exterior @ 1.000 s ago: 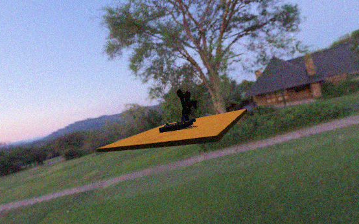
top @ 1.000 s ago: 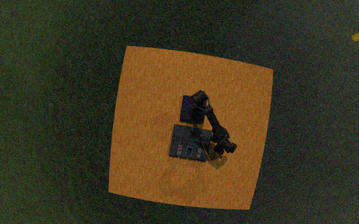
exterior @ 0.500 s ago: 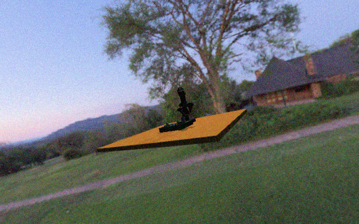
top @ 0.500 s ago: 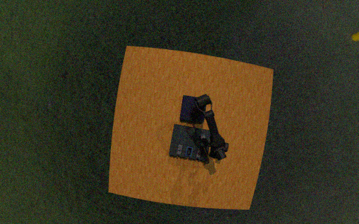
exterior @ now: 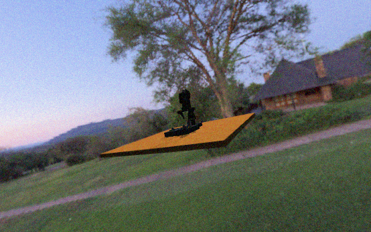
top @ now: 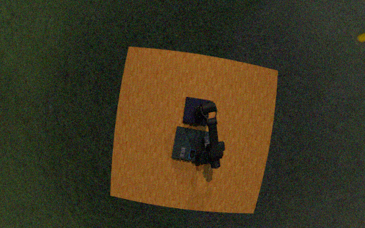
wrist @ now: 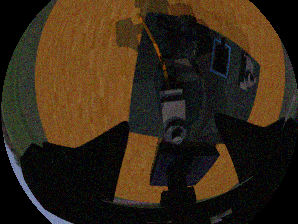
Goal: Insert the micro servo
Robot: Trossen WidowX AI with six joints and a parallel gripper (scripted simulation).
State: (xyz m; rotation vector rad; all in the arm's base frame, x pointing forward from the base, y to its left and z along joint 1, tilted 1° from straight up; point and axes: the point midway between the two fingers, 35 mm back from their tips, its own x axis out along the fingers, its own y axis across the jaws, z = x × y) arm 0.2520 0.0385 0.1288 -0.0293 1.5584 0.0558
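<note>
My gripper tip is 30 mm past the robot deck, 90 mm to the left of it and 110 mm above it.
</note>
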